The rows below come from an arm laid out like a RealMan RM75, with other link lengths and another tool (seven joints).
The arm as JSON. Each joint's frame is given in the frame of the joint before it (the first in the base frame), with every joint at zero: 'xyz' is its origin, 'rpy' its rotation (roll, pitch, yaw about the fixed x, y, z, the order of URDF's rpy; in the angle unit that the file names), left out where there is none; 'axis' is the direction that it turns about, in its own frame. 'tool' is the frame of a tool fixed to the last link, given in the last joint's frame.
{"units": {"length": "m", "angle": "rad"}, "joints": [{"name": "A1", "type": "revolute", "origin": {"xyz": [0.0, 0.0, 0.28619], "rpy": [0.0, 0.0, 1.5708]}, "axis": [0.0, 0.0, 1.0]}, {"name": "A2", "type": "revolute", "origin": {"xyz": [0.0, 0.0, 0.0], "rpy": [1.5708, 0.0, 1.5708]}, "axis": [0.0, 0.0, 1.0]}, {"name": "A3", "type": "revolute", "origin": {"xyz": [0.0, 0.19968, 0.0], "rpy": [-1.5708, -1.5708, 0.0]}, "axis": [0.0, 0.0, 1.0]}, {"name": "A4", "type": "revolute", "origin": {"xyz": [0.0, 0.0, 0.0], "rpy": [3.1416, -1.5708, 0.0]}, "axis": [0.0, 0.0, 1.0]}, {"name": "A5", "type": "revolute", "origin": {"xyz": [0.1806, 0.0, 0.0], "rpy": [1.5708, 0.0, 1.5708]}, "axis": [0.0, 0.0, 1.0]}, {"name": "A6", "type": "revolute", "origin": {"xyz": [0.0, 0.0, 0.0], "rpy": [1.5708, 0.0, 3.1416]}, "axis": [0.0, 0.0, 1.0]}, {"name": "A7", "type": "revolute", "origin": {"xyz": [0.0, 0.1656, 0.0], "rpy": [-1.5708, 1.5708, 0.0]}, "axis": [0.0, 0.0, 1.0]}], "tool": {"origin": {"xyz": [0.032, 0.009, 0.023], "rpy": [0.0, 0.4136, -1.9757]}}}
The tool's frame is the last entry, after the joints.
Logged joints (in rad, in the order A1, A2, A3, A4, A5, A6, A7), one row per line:
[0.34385, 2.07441, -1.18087, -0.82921, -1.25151, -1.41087, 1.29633]
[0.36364, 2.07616, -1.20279, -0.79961, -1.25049, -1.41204, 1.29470]
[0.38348, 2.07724, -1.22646, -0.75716, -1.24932, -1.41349, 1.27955]
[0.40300, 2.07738, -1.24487, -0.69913, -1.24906, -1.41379, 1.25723]
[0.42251, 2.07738, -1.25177, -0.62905, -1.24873, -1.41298, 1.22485]
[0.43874, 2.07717, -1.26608, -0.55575, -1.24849, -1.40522, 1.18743]
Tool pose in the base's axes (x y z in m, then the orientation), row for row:
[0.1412, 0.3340, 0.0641, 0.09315, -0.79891, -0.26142, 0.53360]
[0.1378, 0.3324, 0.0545, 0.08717, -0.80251, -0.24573, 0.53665]
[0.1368, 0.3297, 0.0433, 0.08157, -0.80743, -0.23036, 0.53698]
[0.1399, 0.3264, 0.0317, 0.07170, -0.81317, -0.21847, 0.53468]
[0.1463, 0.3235, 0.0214, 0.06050, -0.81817, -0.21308, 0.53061]
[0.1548, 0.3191, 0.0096, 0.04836, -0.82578, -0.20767, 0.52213]
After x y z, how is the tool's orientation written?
As a quaternion, x y z w.
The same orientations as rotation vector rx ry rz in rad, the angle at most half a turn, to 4 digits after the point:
[0.2220, -1.9043, -0.6231]
[0.2075, -1.9104, -0.5850]
[0.1941, -1.9218, -0.5483]
[0.1708, -1.9374, -0.5205]
[0.1444, -1.9527, -0.5085]
[0.1158, -1.9780, -0.4974]

